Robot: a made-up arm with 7 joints. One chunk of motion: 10 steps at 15 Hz.
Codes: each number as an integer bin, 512 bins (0 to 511) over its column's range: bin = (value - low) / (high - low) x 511, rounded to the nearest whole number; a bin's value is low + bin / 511 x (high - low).
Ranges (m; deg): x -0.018..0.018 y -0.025..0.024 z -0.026..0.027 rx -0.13..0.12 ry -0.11..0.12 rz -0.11..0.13
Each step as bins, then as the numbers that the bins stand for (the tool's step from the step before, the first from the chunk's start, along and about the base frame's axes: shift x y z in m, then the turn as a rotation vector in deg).
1 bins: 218 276 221 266 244 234
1 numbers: -0.00264 0.00147 -0.00308 0.000 0.000 0.000
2 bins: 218 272 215 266 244 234
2 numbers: -0.00264 0.00108 -0.00370 0.000 0.000 0.000
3 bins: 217 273 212 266 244 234
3 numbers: -0.00271 0.00118 -0.00401 0.000 0.000 0.000
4 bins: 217 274 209 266 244 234
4 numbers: -0.00271 0.00127 -0.00432 0.000 0.000 0.000
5 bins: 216 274 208 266 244 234
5 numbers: -0.00278 0.00127 -0.00443 0.000 0.000 0.000
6 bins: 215 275 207 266 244 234
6 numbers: -0.00285 0.00137 -0.00453 0.000 0.000 0.000
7 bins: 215 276 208 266 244 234
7 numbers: -0.00285 0.00147 -0.00443 0.000 0.000 0.000
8 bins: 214 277 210 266 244 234
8 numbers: -0.00292 0.00156 -0.00422 0.000 0.000 0.000
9 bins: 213 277 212 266 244 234
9 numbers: -0.00299 0.00156 -0.00401 0.000 0.000 0.000
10 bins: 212 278 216 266 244 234
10 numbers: -0.00306 0.00166 -0.00360 0.000 0.000 0.000
